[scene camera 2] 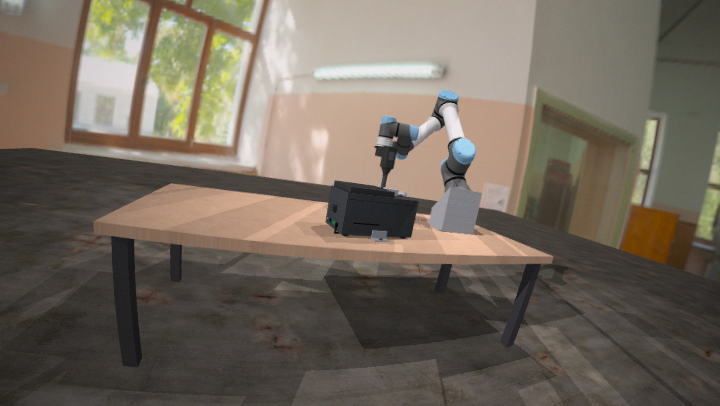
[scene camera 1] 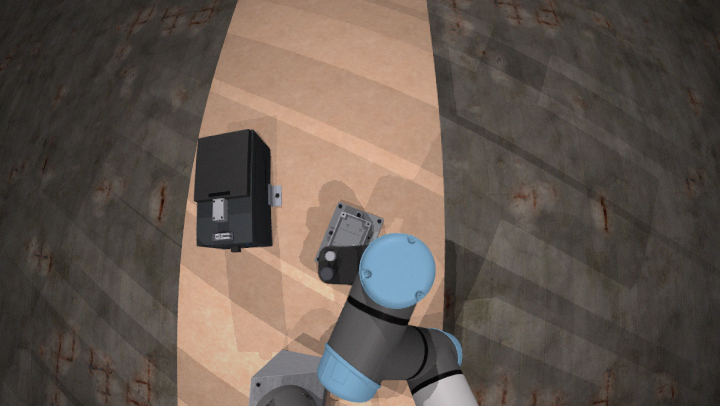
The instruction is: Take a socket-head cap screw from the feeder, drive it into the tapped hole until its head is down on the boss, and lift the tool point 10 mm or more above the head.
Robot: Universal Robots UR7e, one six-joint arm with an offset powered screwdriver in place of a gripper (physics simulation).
Labels:
A black screw feeder [scene camera 1: 243, 213]: 70 cm from the lens.

